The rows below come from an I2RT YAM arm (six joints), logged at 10 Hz.
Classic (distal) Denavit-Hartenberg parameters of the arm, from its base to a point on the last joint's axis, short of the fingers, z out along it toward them. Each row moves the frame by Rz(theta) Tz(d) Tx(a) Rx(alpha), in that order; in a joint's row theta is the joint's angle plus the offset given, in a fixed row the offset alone. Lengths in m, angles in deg.
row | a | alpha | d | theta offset
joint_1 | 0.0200 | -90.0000 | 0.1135 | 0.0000
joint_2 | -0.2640 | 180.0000 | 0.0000 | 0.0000
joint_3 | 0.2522 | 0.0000 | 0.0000 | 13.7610
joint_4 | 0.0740 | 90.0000 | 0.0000 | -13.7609
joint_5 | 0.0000 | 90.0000 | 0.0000 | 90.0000
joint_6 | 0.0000 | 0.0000 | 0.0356 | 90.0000
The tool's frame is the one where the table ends.
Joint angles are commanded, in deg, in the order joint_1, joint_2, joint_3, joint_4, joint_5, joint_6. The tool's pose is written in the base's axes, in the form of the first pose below.
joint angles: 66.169, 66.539, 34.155, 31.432, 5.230, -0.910
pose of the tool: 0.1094 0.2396 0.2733 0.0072 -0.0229 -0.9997 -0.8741 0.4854 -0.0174
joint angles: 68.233, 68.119, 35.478, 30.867, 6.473, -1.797
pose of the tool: 0.1037 0.2489 0.2735 0.0162 -0.0436 -0.9989 -0.8809 0.4720 -0.0348
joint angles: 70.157, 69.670, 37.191, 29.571, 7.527, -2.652
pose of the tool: 0.0982 0.2583 0.2746 0.0239 -0.0689 -0.9973 -0.8880 0.4569 -0.0528
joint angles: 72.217, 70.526, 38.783, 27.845, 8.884, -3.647
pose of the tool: 0.0910 0.2657 0.2771 0.0361 -0.0931 -0.9950 -0.8932 0.4434 -0.0739
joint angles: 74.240, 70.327, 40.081, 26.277, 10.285, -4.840
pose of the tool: 0.0826 0.2694 0.2830 0.0571 -0.1034 -0.9930 -0.8969 0.4315 -0.0965
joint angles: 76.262, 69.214, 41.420, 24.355, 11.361, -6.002
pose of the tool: 0.0732 0.2700 0.2926 0.0805 -0.1023 -0.9915 -0.9022 0.4154 -0.1161
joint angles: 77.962, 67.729, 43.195, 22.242, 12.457, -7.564
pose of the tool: 0.0652 0.2687 0.3063 0.1115 -0.0933 -0.9894 -0.9032 0.4057 -0.1401
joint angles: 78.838, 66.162, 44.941, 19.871, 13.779, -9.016
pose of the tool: 0.0610 0.2651 0.3197 0.1376 -0.0889 -0.9865 -0.8963 0.4128 -0.1622
